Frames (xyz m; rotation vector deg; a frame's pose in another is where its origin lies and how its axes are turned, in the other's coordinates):
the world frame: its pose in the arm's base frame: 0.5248 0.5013 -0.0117 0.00 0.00 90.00
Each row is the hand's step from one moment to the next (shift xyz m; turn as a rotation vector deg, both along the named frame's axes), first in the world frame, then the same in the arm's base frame.
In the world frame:
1: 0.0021 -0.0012 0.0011 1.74 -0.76 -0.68
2: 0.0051 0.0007 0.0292 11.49 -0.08 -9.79
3: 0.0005 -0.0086 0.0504 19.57 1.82 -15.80
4: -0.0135 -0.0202 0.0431 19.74 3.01 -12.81
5: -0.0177 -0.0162 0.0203 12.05 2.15 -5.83
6: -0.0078 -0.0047 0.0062 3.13 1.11 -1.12
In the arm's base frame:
1: 0.0012 0.0021 0.0011 0.76 1.74 -0.68
2: -0.0007 0.0051 0.0292 0.08 11.49 -9.79
3: 0.0086 0.0005 0.0504 -1.82 19.57 -15.80
4: 0.0202 -0.0135 0.0431 -3.01 19.74 -12.81
5: 0.0162 -0.0177 0.0203 -2.15 12.05 -5.83
6: 0.0047 -0.0078 0.0062 -1.11 3.13 -1.12

